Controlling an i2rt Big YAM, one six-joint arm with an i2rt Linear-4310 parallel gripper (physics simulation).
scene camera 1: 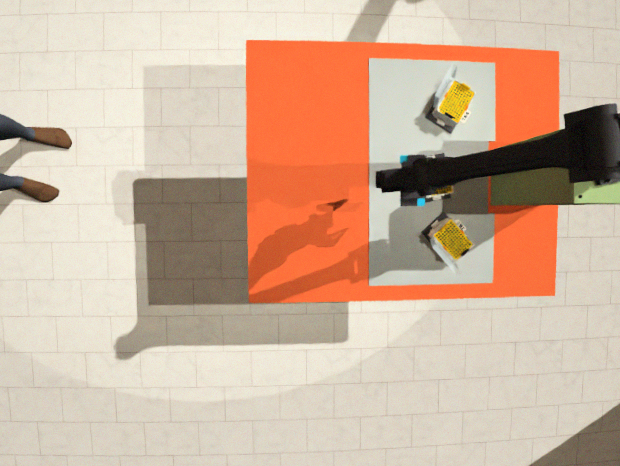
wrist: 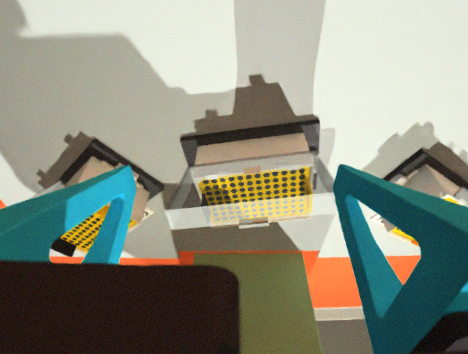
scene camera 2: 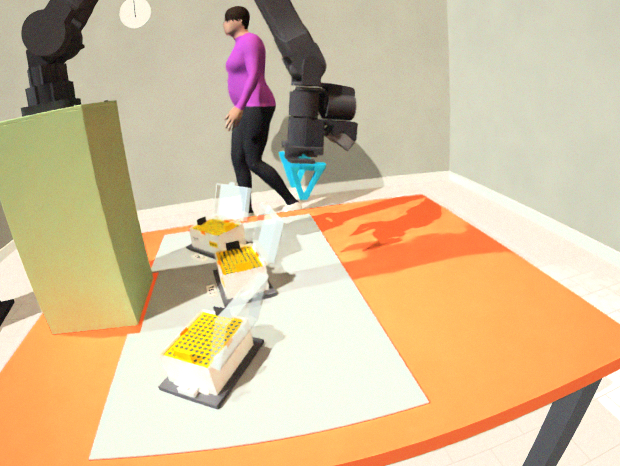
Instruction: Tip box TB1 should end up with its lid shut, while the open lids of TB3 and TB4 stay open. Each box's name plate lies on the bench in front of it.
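Observation:
Three tip boxes with yellow perforated racks stand on dark bases. The middle box has its clear lid raised. The box at the top of scene camera 1 and the lower box have raised clear lids too. I cannot read the plates surely enough to name each box. My gripper is open and empty, above the middle box. In the wrist view its fingertips lie either side of that box's lid. The arm partly hides the middle box from above.
The grey mat lies on the orange table. The green pedestal carries the arm's base beside the mat. A person in purple is behind the table.

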